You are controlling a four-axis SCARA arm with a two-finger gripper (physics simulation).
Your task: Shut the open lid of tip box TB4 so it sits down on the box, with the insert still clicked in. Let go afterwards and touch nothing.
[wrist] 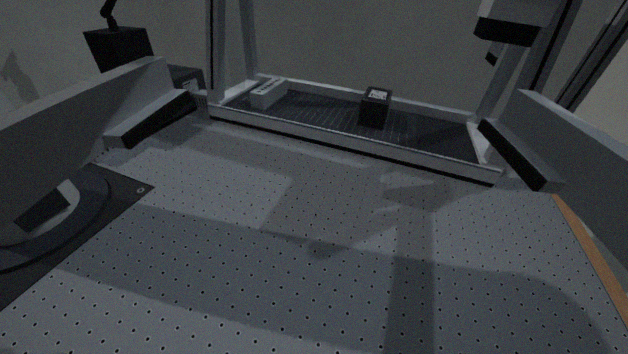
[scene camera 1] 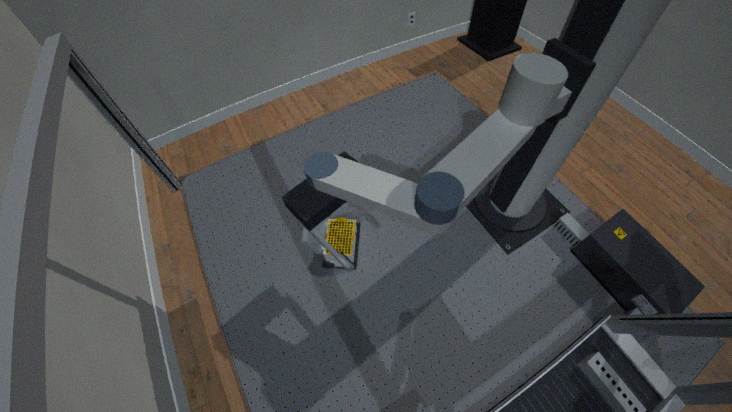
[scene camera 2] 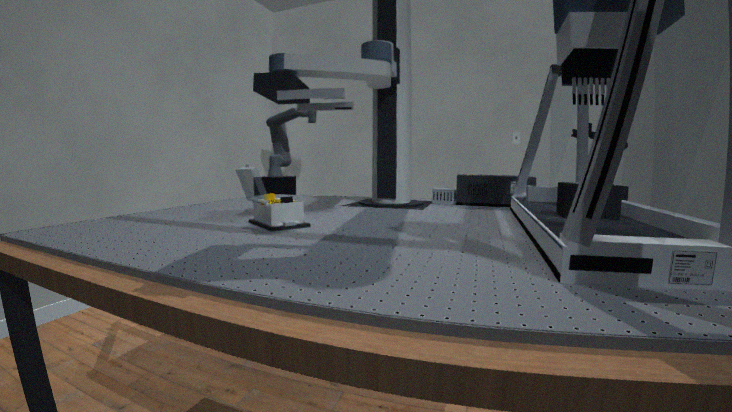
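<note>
The white tip box stands on a dark base on the perforated table; its label is not readable. Its pale lid stands open, tilted up and back at the box's far-left side in scene camera 2. The yellow insert sits in the top of the box; whether it is clicked in cannot be told. My gripper is open and empty, high above the box. One finger crosses over the box and lid in scene camera 1; the arm hides the other. The box does not show in the wrist view.
A framed machine with a low-walled deck stands across the table. A dark control box stands near my column. A small grey arm shows behind the tip box in scene camera 2.
</note>
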